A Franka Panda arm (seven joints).
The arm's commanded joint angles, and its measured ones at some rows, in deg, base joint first. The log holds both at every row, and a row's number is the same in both.
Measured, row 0:
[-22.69 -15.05 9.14 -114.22 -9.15 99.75 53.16]
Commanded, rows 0 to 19:
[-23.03 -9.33 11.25 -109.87 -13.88 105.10 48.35]
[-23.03 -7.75 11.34 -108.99 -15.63 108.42 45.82]
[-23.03 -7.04 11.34 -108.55 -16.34 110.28 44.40]
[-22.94 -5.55 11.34 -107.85 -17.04 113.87 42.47]
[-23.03 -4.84 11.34 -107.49 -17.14 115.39 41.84]
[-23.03 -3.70 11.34 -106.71 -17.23 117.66 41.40]
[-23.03 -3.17 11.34 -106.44 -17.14 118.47 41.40]
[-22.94 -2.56 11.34 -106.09 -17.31 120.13 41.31]
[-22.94 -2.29 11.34 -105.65 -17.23 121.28 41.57]
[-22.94 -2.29 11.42 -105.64 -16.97 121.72 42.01]
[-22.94 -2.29 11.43 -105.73 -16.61 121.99 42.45]
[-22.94 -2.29 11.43 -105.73 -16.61 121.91 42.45]
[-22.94 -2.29 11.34 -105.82 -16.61 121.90 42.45]
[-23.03 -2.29 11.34 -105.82 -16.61 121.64 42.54]
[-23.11 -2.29 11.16 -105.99 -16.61 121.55 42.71]
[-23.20 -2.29 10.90 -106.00 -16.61 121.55 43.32]
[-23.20 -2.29 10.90 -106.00 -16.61 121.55 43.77]
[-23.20 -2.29 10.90 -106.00 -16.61 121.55 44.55]
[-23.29 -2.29 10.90 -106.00 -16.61 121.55 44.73]
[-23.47 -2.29 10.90 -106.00 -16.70 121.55 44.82]
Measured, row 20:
[-22.93 -2.28 10.71 -106.47 -16.14 121.52 43.27]
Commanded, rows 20 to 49:
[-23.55 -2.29 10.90 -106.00 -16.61 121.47 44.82]
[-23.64 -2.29 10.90 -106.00 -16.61 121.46 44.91]
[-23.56 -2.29 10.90 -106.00 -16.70 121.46 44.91]
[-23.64 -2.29 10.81 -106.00 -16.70 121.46 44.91]
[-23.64 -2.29 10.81 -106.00 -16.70 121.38 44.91]
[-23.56 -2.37 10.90 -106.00 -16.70 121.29 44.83]
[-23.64 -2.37 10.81 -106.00 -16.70 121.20 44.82]
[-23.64 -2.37 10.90 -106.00 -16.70 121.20 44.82]
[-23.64 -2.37 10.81 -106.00 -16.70 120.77 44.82]
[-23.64 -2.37 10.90 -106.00 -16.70 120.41 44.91]
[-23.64 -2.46 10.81 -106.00 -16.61 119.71 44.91]
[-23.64 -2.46 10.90 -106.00 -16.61 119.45 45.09]
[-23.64 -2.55 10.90 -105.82 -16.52 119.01 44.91]
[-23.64 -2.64 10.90 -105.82 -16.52 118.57 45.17]
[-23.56 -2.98 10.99 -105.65 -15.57 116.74 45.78]
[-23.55 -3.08 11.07 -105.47 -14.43 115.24 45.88]
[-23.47 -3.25 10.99 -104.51 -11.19 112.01 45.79]
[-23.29 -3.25 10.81 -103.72 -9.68 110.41 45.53]
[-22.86 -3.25 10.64 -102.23 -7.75 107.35 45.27]
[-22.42 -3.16 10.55 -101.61 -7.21 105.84 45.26]
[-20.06 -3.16 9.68 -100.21 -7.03 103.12 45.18]
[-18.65 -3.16 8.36 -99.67 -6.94 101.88 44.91]
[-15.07 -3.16 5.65 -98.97 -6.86 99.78 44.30]
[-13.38 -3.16 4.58 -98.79 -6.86 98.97 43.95]
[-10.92 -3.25 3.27 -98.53 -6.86 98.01 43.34]
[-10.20 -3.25 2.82 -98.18 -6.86 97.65 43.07]
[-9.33 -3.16 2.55 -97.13 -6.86 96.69 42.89]
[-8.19 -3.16 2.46 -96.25 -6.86 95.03 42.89]
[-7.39 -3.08 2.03 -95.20 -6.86 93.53 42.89]
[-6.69 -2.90 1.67 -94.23 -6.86 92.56 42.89]
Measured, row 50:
[-9.40 -3.61 3.45 -97.99 -7.48 96.94 44.31]
